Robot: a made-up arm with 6 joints. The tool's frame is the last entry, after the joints.
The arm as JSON. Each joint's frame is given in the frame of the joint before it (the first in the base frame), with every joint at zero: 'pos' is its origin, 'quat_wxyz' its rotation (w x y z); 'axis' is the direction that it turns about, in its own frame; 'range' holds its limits. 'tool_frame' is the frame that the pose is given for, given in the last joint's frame.
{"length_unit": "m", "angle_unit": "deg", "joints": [
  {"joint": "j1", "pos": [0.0, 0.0, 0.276], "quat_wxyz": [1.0, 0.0, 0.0, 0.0], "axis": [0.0, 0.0, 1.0], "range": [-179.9, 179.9]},
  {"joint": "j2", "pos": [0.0, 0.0, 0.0], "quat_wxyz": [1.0, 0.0, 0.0, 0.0], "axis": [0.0, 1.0, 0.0], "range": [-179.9, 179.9]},
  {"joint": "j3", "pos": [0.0, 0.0, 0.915], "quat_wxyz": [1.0, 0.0, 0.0, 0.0], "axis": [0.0, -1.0, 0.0], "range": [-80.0, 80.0]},
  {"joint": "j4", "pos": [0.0, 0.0, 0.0], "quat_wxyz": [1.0, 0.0, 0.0, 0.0], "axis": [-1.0, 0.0, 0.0], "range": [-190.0, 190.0]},
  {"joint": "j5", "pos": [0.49, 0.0, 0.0], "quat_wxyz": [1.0, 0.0, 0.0, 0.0], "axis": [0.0, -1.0, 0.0], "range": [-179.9, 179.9]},
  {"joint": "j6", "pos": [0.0, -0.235, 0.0], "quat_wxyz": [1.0, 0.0, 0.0, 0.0], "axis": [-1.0, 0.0, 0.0], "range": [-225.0, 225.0]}
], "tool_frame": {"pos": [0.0, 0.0, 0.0], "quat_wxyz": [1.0, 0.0, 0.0, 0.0]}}
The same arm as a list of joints. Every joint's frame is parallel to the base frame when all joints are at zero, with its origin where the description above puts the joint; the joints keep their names.
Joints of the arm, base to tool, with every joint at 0 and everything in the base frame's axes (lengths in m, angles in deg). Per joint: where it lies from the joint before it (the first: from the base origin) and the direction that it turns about. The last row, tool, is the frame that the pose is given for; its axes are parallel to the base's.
j1: xyz 0 0 0.276 axis +z
j2: xyz 0 0 0 axis +y
j3: xyz 0 0 0.915 axis -y
j4: xyz 0 0 0 axis -x
j5: xyz 0.49 0 0 axis -y
j6: xyz 0 -0.235 0 axis -x
tool: xyz 0 0 0
Joint limits (deg, base to tool): -179.9..179.9 -179.9..179.9 -80..80 -190..190 -179.9..179.9 -225..225

